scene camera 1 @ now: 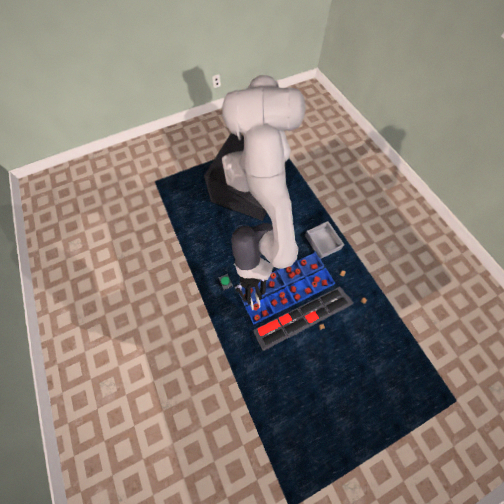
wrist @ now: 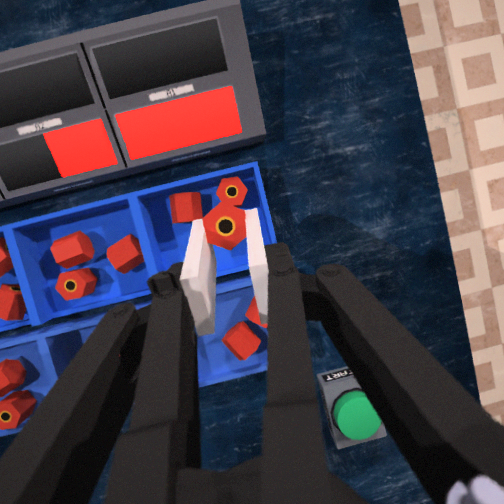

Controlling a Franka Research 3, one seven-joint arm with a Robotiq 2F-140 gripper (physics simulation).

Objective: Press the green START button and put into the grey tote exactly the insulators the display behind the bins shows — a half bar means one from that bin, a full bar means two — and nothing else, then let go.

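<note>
In the wrist view my gripper [wrist: 227, 235] has its white pads closed on a red hexagonal insulator [wrist: 226, 226] with a yellow-ringed hole, over the end compartment of the blue bins [wrist: 125, 280]. It looks larger than the loose insulators, so it sits above them. The display [wrist: 135, 115] behind shows a full red bar [wrist: 178, 121] for this bin and a half bar [wrist: 81, 147] for its neighbour. The green START button [wrist: 356, 414] is beside the bins. In the scene view my gripper [scene camera 1: 252, 296] is at the bins' left end and the grey tote [scene camera 1: 325, 239] stands at the right.
Several red insulators lie in the other blue compartments [scene camera 1: 295, 287]. The display strip [scene camera 1: 302, 320] shows three red bars. Small brown blocks [scene camera 1: 343, 273] [scene camera 1: 364, 300] [scene camera 1: 322, 327] lie on the dark blue carpet. The arm's base stands behind the bins.
</note>
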